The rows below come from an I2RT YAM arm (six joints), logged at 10 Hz.
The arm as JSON. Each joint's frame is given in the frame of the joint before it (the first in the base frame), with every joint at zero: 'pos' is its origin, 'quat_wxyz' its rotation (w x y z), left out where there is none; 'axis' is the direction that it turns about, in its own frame. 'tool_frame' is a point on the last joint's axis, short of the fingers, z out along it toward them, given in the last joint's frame.
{
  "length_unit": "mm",
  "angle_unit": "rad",
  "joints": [
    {
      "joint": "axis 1",
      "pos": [
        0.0,
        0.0,
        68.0
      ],
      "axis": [
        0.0,
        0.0,
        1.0
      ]
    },
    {
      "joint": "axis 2",
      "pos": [
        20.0,
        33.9,
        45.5
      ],
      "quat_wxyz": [
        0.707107,
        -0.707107,
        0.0,
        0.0
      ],
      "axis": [
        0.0,
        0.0,
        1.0
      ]
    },
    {
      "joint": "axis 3",
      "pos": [
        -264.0,
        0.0,
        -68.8
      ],
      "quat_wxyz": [
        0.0,
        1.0,
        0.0,
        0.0
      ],
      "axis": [
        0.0,
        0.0,
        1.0
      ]
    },
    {
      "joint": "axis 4",
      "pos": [
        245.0,
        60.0,
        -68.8
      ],
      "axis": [
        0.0,
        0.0,
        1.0
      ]
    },
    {
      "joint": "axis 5",
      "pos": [
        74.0,
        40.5,
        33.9
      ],
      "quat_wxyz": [
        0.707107,
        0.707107,
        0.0,
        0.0
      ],
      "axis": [
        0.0,
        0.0,
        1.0
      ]
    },
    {
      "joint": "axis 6",
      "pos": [
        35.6,
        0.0,
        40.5
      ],
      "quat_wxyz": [
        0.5,
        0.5,
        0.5,
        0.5
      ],
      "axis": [
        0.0,
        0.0,
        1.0
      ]
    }
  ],
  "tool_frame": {
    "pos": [
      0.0,
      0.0,
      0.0
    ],
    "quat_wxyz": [
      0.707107,
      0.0,
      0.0,
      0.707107
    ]
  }
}
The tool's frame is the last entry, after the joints.
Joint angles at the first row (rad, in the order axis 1, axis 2, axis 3, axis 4, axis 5, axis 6):
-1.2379, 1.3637, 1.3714, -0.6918, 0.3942, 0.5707
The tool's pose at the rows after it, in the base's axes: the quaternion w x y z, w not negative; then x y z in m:
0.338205 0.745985 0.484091 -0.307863 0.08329 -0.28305 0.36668
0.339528 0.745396 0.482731 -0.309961 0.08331 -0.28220 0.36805
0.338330 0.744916 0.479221 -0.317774 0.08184 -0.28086 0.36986
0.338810 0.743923 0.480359 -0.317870 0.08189 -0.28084 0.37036
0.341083 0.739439 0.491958 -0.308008 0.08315 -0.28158 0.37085
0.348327 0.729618 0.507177 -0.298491 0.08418 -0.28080 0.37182
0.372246 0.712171 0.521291 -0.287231 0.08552 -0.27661 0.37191
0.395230 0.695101 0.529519 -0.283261 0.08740 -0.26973 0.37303
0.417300 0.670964 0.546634 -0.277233 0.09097 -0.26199 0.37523
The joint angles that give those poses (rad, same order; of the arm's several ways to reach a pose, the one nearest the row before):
-1.2379, 1.3698, 1.3775, -0.6903, 0.3973, 0.5615
-1.2364, 1.3668, 1.3790, -0.6903, 0.4019, 0.5614
-1.2379, 1.3607, 1.3791, -0.6903, 0.4172, 0.5568
-1.2379, 1.3606, 1.3806, -0.6903, 0.4157, 0.5538
-1.2379, 1.3653, 1.3883, -0.6964, 0.3868, 0.5416
-1.2379, 1.3607, 1.3868, -0.6903, 0.3499, 0.5171
-1.2349, 1.3332, 1.3531, -0.6430, 0.2977, 0.4895
-1.2241, 1.2978, 1.3163, -0.5969, 0.2685, 0.4695
-1.2073, 1.2641, 1.2871, -0.5600, 0.2302, 0.4358

